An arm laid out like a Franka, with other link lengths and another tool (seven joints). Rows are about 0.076 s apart.
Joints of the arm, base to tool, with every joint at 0 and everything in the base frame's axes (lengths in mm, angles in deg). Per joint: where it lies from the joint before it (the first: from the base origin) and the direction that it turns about. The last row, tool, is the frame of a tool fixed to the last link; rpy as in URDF.
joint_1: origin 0 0 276.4 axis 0 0 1
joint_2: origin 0 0 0 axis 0 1 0
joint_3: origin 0 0 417.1 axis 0 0 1
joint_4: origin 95.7 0 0 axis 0 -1 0
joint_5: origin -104.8 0 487.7 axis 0 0 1
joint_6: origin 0 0 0 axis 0 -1 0
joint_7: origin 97.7 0 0 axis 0 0 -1
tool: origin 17 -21 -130 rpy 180 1.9 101.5
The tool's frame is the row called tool.
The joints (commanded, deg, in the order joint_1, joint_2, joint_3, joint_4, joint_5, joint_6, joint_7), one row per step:
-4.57 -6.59 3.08 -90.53 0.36 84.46 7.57
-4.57 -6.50 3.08 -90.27 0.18 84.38 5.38
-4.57 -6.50 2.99 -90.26 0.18 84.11 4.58
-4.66 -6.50 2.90 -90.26 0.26 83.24 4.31
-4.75 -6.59 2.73 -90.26 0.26 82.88 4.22
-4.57 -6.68 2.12 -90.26 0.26 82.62 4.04
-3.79 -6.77 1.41 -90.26 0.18 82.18 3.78
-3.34 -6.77 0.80 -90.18 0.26 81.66 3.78
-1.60 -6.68 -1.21 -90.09 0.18 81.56 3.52
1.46 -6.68 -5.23 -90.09 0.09 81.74 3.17
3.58 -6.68 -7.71 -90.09 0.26 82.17 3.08
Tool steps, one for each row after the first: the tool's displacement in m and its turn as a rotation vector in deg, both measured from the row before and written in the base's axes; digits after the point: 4 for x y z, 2 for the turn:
0.0013 0.0001 0.0016 -0.20 -0.08 2.17
-0.0004 -0.0009 -0.0004 0.01 0.26 0.71
-0.0020 -0.0017 -0.0017 0.12 0.87 0.10
-0.0017 -0.0029 0.0003 0.02 0.27 -0.17
-0.0016 -0.0051 0.0005 0.08 0.16 -0.25
-0.0016 0.0001 0.0002 0.02 0.35 0.33
-0.0014 -0.0020 -0.0002 0.17 0.43 -0.15
0.0002 -0.0048 -0.0003 0.17 0.09 -0.01
-0.0004 -0.0140 -0.0001 0.38 -0.18 -0.59
0.0007 -0.0057 0.0003 0.43 -0.43 -0.24

